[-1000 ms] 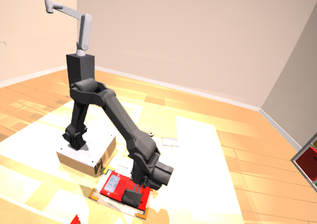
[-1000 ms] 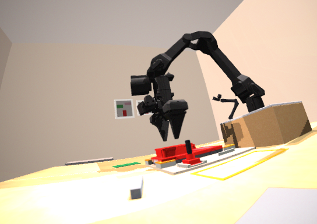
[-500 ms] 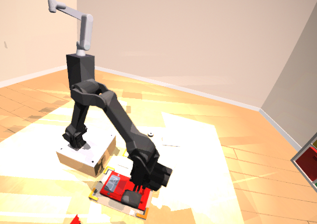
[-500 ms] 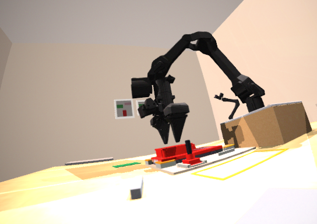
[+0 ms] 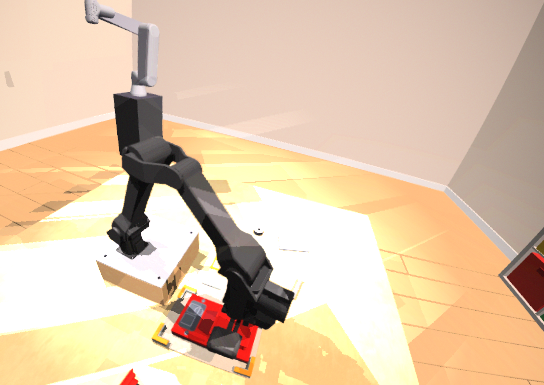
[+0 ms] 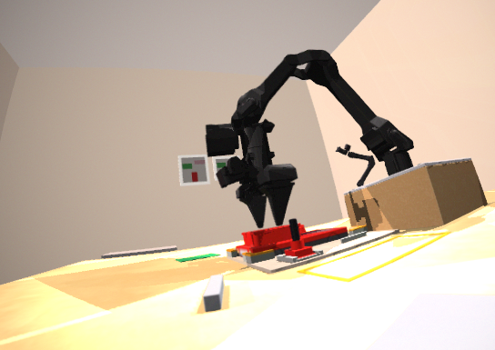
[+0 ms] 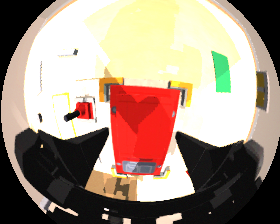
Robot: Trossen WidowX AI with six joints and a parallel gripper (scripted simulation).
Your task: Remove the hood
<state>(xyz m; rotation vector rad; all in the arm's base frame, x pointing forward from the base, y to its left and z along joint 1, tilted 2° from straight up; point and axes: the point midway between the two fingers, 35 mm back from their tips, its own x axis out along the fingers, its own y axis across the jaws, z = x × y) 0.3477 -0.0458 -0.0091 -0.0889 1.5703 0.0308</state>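
Now: gripper tip 1 cm above the hood.
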